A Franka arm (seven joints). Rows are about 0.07 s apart.
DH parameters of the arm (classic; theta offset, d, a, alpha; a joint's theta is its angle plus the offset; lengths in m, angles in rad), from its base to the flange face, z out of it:
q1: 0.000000 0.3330 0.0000 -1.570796
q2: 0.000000 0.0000 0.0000 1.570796
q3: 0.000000 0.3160 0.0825 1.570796
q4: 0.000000 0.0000 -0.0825 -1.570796
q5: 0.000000 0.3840 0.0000 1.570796
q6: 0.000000 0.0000 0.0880 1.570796
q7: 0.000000 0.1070 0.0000 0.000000
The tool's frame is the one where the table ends.
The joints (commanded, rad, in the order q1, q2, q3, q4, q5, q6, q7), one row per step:
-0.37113, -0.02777, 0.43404, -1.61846, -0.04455, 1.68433, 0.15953
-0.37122, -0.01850, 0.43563, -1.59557, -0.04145, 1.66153, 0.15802
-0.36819, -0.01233, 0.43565, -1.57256, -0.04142, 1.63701, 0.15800
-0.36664, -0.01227, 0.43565, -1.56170, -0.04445, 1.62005, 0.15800
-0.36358, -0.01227, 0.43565, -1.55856, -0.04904, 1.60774, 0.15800
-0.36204, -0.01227, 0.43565, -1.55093, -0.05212, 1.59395, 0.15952
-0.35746, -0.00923, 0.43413, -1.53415, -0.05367, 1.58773, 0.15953
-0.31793, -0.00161, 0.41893, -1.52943, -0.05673, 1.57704, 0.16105
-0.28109, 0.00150, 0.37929, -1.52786, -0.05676, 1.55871, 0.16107
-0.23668, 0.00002, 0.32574, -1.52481, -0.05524, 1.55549, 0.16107
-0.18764, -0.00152, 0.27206, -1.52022, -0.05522, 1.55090, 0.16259
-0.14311, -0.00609, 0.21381, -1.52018, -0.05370, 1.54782, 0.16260
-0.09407, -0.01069, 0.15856, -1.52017, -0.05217, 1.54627, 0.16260
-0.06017, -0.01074, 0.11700, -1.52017, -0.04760, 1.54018, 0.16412
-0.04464, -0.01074, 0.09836, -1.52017, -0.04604, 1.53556, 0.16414
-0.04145, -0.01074, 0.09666, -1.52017, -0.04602, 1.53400, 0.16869
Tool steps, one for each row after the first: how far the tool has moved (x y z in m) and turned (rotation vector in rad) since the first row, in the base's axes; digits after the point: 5 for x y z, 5 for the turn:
0.00074, 0.00003, 0.00411, 0.00628, 0.00880, 0.00198
0.00031, 0.00089, 0.00967, 0.00844, 0.01604, 0.00401
-0.00127, 0.00128, 0.01323, 0.00504, 0.02196, 0.00470
-0.00255, 0.00237, 0.01359, -0.00018, 0.03079, 0.00696
-0.00391, 0.00275, 0.01594, -0.00355, 0.03662, 0.00612
-0.00368, 0.00390, 0.02180, -0.00328, 0.02880, 0.00882
-0.00355, 0.01607, 0.01921, -0.00439, 0.04151, 0.03091
-0.00436, 0.01396, 0.01667, -0.00474, 0.06115, 0.02708
-0.00471, 0.00916, 0.01857, -0.00338, 0.06004, 0.01786
-0.00546, 0.00663, 0.02113, -0.00340, 0.05845, 0.01144
-0.00671, -0.00063, 0.02334, -0.00225, 0.05707, -0.00235
-0.00815, -0.00386, 0.02573, -0.00073, 0.05410, -0.00852
-0.00862, -0.00777, 0.02521, 0.00419, 0.06031, -0.01760
-0.00904, -0.00941, 0.02479, 0.00576, 0.06500, -0.02081
-0.00924, -0.00861, 0.02465, 0.00593, 0.06634, -0.02394

